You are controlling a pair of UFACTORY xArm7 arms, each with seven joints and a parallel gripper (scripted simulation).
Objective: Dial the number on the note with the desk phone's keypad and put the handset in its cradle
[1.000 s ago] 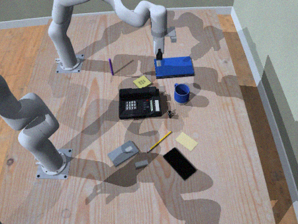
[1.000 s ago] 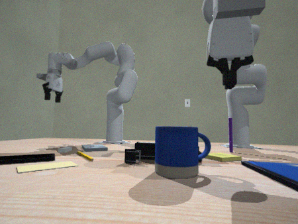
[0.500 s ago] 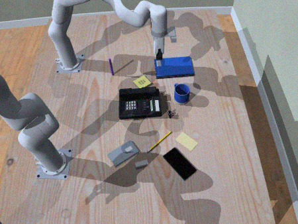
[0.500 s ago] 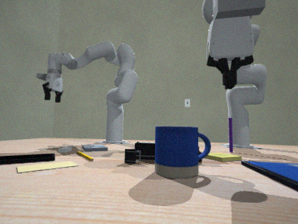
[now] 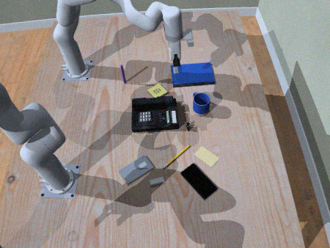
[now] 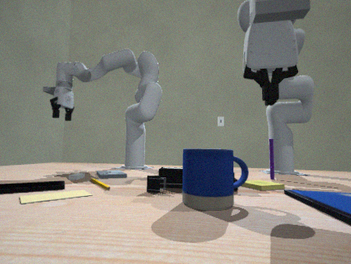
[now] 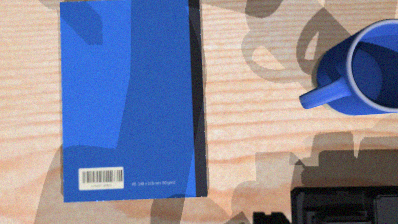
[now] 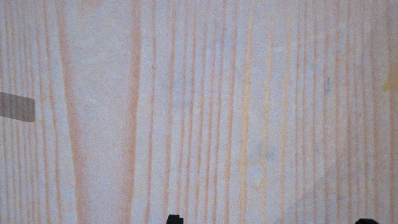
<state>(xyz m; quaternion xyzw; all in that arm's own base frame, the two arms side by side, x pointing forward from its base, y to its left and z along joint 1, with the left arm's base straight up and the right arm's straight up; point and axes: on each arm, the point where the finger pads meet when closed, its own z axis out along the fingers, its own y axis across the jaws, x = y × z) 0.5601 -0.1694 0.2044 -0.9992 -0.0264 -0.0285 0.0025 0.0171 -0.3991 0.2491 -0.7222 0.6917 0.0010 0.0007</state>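
Note:
The handset is 13 cm behind my left hand, 10 cm to the right of it and 16 cm below it. The rest, counted from my left hand: binder clip (3 cm ahead, 23 cm to the right, 19 cm below); then purple stick (27 cm behind, 8 cm to the left, 14 cm below); then yellow note (10 cm behind, 20 cm below).

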